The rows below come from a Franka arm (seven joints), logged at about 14 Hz.
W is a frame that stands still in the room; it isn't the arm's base.
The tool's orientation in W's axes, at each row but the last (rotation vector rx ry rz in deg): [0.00 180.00 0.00]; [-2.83 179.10 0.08]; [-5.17 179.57 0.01]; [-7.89 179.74 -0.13]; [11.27 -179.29 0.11]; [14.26 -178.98 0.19]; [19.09 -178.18 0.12]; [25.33 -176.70 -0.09]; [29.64 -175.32 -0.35]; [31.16 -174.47 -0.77]
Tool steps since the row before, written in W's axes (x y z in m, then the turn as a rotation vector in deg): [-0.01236 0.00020 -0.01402 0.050 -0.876 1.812]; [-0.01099 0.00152 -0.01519 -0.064 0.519 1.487]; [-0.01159 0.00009 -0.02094 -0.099 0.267 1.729]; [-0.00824 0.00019 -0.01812 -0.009 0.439 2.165]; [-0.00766 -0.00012 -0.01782 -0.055 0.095 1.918]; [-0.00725 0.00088 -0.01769 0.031 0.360 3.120]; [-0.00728 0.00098 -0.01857 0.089 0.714 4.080]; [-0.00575 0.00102 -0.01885 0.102 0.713 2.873]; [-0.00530 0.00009 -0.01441 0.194 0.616 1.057]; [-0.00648 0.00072 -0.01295 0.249 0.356 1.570]
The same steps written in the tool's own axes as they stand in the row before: [0.01236 0.00020 0.01402 -0.050 -0.876 -1.812]; [0.01117 0.00186 0.01502 0.025 0.522 -1.487]; [0.01170 0.00076 0.02087 0.073 0.272 -1.730]; [0.00822 0.00094 0.01811 -0.033 0.435 -2.166]; [0.00750 0.00086 0.01787 0.055 0.100 -1.918]; [0.00688 0.00204 0.01774 -0.063 0.346 -3.121]; [0.00665 0.00250 0.01867 -0.181 0.680 -4.083]; [0.00475 0.00251 0.01899 -0.224 0.669 -2.877]; [0.00444 0.00168 0.01460 -0.346 0.529 -1.065]; [0.00523 0.00270 0.01325 -0.284 0.275 -1.580]
